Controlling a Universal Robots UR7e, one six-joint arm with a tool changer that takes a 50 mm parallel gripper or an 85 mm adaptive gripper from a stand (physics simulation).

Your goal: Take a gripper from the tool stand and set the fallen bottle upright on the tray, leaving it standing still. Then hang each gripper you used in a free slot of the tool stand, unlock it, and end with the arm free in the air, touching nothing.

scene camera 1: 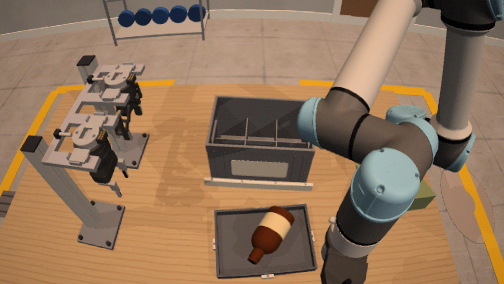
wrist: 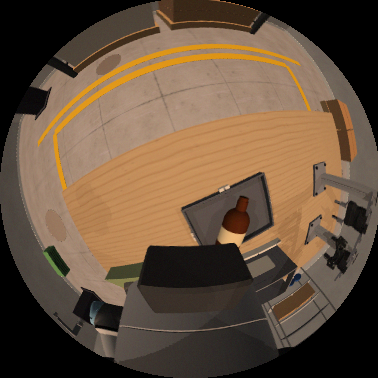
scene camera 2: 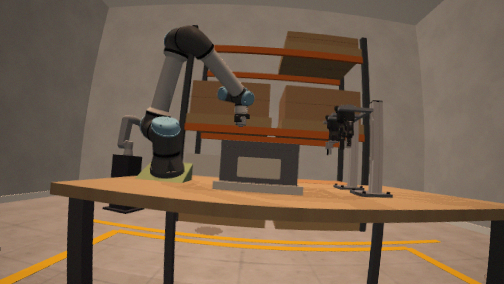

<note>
In view: a brown bottle [scene camera 1: 271, 231], a tool stand [scene camera 1: 101, 221], a pale strip [scene camera 2: 219, 185] and a pale strip [scene camera 1: 235, 183].
The brown bottle also shows in the wrist view [wrist: 236, 220]. The tool stand is seen too in scene camera 2 [scene camera 2: 376, 107].
</note>
